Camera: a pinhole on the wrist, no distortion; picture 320 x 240 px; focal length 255.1 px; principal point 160.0 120.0 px. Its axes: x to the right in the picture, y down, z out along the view. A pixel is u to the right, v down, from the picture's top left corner.
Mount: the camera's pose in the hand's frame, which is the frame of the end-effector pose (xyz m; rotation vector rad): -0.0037 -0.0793 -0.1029 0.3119 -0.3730 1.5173
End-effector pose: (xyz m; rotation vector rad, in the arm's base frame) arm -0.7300 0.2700 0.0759 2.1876 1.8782 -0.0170
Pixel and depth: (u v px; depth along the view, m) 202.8 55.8 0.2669
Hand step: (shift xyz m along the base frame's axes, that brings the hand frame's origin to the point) -0.1162 0.0392 -0.1924
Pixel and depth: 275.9 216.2 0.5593
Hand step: -0.0364 -0.3186 -0.4612
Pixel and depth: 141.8 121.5 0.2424
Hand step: -0.1778 -0.0113 -0.1394
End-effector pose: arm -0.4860 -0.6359 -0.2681 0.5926 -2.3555 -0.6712
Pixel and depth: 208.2 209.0 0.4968
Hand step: -0.0619 0.0753 -0.4625
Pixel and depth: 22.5 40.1 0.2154
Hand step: 0.0008 -0.2292 -0.1716
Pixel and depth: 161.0 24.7 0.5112
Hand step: -0.2856 -0.2077 -0.3566
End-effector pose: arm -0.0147 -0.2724 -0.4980 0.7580 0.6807 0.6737
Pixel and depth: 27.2 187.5 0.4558
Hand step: 0.2058 -0.4524 -0.2241
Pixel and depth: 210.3 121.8 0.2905
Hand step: 0.1713 -0.1654 -0.0130
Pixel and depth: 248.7 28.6 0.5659
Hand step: 0.5225 -0.1385 0.1018
